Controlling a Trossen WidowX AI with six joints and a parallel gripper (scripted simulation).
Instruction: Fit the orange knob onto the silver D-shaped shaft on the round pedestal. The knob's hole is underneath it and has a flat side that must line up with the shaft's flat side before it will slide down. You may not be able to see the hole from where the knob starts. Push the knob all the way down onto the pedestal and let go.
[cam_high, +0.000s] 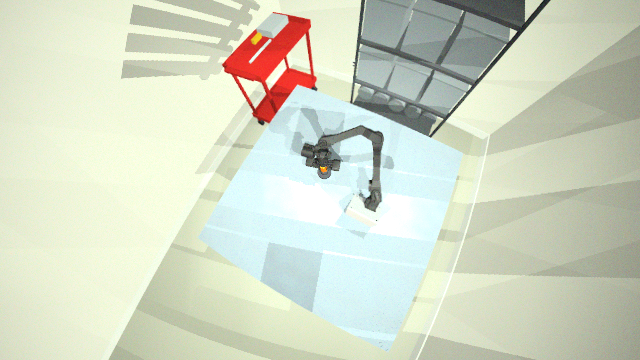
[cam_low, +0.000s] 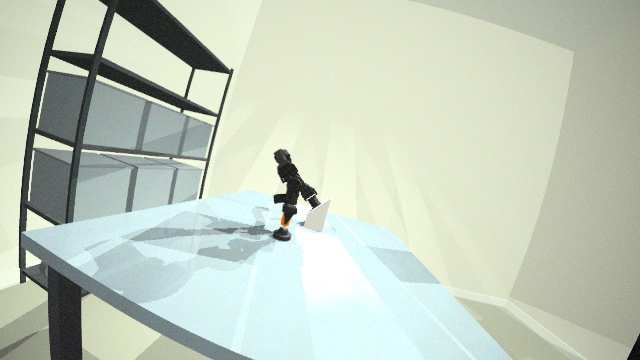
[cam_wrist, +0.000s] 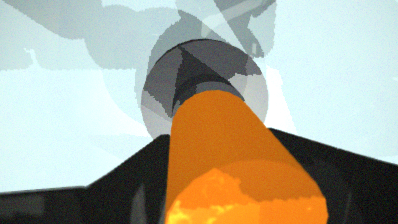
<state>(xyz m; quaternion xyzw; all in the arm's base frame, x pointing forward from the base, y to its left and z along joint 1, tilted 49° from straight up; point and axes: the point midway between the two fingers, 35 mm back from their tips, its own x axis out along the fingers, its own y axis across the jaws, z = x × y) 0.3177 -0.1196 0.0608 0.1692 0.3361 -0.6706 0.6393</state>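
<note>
Right now the orange knob is 30 mm above my gripper tip. From my gripper tip the other things lie so: dark round pedestal (40 mm below).
</note>
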